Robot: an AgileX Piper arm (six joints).
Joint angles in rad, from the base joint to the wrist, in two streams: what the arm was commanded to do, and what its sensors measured. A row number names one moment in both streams.
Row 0, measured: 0.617 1.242 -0.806 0.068 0.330 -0.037
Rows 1 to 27, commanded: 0.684 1.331 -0.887 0.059 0.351 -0.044; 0.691 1.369 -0.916 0.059 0.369 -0.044; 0.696 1.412 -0.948 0.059 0.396 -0.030; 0.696 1.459 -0.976 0.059 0.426 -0.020; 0.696 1.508 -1.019 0.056 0.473 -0.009; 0.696 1.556 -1.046 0.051 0.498 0.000; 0.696 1.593 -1.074 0.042 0.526 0.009; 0.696 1.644 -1.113 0.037 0.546 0.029; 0.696 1.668 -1.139 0.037 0.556 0.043; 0.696 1.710 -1.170 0.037 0.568 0.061; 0.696 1.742 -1.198 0.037 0.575 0.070; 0.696 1.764 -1.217 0.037 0.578 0.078; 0.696 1.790 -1.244 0.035 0.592 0.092; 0.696 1.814 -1.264 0.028 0.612 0.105; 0.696 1.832 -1.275 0.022 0.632 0.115; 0.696 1.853 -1.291 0.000 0.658 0.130; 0.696 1.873 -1.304 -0.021 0.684 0.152; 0.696 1.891 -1.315 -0.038 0.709 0.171; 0.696 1.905 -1.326 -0.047 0.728 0.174; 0.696 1.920 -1.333 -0.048 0.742 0.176; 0.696 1.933 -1.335 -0.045 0.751 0.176; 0.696 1.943 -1.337 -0.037 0.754 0.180; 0.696 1.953 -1.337 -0.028 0.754 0.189; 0.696 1.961 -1.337 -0.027 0.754 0.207; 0.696 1.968 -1.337 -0.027 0.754 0.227; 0.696 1.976 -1.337 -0.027 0.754 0.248; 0.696 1.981 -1.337 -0.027 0.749 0.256
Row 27, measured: 0.693 1.968 -1.330 -0.028 0.747 0.213
